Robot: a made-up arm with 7 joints.
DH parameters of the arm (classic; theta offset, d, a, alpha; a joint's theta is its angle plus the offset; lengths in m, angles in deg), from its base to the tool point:
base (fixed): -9.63 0 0.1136 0
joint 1: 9.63 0.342 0.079 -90
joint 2: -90 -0.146 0.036 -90
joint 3: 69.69 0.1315 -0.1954 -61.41
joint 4: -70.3 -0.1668 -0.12 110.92
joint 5: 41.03 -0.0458 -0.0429 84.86
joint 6: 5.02 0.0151 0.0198 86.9
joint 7: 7.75 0.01 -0.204 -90
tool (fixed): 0 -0.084 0 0
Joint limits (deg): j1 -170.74..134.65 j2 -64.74..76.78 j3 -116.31..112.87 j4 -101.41..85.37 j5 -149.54..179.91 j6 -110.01..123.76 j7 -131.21..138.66
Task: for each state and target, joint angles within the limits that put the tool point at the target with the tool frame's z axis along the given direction. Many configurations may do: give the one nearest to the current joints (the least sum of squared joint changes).
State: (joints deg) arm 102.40 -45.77 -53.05 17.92 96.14 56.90 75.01
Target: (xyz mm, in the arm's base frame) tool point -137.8 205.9 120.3 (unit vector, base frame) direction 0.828 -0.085 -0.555
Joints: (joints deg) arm 96.90 -57.96 -56.19 48.73 97.41 101.23 92.72
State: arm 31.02 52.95 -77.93 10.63 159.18 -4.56 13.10
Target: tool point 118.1 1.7 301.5 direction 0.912 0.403 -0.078
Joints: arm 60.08 17.43 -86.70 22.57 148.92 18.76 20.23
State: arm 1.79 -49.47 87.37 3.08 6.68 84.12 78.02
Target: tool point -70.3 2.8 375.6 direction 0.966 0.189 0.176
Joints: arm 29.03 -45.51 69.50 -23.13 -25.11 123.76 89.23
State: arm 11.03 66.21 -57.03 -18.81 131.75 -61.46 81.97
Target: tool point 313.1 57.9 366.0 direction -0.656 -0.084 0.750
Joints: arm 8.76 76.69 -77.56 -51.23 82.70 -99.91 102.04
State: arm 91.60 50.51 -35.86 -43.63 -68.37 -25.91 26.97
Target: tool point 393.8 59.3 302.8 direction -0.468 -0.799 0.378
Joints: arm 86.33 4.60 -89.96 -77.09 -71.33 -51.37 25.36
